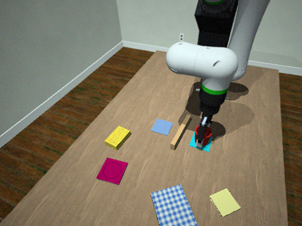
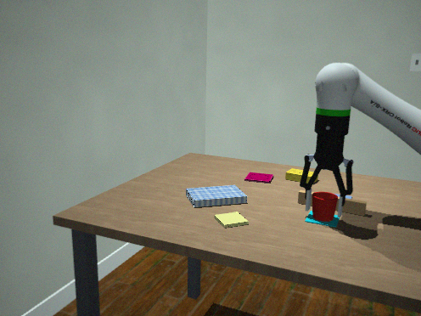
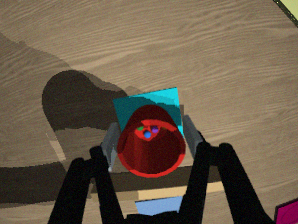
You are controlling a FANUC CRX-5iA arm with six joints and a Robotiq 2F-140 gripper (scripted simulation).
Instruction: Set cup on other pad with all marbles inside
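Right now the red cup is 2 cm below my hand. The rest, counted from my hand: yellow sponge (38 cm to the right, 12 cm ahead, 3 cm below); then cyan pad (5 cm below); then wooden rail (10 cm to the right, 4 cm below, 1 cm behind).
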